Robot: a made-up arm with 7 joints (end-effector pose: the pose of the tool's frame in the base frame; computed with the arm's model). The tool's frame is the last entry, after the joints. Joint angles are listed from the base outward.
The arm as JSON. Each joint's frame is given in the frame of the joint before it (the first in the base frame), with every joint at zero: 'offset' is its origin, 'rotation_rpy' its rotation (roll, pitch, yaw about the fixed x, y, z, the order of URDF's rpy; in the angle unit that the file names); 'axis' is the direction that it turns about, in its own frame. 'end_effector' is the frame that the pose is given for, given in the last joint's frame.
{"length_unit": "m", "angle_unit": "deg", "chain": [
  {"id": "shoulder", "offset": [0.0, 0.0, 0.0], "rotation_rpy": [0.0, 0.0, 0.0], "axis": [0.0, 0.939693, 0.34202]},
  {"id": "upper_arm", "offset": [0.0, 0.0, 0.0], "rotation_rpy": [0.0, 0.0, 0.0], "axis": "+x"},
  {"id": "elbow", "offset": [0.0, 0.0, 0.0], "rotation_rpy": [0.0, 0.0, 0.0], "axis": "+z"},
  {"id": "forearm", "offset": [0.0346, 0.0, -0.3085], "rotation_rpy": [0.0, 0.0, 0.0], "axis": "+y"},
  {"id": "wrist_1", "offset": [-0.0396, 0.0, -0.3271], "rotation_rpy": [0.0, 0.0, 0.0], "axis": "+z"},
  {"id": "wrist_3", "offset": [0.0, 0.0, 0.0], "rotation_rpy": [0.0, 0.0, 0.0], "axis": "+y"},
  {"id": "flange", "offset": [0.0, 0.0, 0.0], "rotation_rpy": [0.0, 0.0, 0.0], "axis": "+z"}
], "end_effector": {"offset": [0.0, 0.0, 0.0], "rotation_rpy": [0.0, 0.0, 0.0]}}
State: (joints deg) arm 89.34 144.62 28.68 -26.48 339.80 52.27 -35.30
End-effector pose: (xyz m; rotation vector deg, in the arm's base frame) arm 0.4103 0.4834 0.0456 124.15 107.93 -70.56
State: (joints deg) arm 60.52 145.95 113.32 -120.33 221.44 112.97 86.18
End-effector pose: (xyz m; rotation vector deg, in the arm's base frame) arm 0.2431 -0.1351 0.2601 3.77 82.73 -19.63
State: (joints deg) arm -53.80 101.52 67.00 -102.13 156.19 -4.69 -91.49
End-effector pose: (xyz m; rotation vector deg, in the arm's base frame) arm -0.1496 0.2076 0.3790 -19.89 142.09 16.65
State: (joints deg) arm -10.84 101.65 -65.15 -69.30 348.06 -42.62 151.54
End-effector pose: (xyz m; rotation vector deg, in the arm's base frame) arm 0.2025 0.5005 -0.1668 -19.64 -19.49 39.52
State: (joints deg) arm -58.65 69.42 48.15 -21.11 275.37 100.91 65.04
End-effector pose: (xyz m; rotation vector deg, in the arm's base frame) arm 0.3331 0.5393 0.0763 89.51 -10.59 122.67
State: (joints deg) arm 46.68 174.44 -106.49 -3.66 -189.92 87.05 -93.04
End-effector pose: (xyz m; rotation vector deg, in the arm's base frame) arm 0.4105 0.1369 0.4684 82.29 71.25 -2.77
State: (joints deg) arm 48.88 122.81 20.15 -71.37 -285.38 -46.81 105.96
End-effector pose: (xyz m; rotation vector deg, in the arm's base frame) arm 0.3642 0.4217 0.0516 -57.69 -84.88 28.38
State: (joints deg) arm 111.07 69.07 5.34 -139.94 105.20 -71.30 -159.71
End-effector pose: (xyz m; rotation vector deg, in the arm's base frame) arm -0.1316 0.1583 -0.2011 76.30 4.44 -75.41
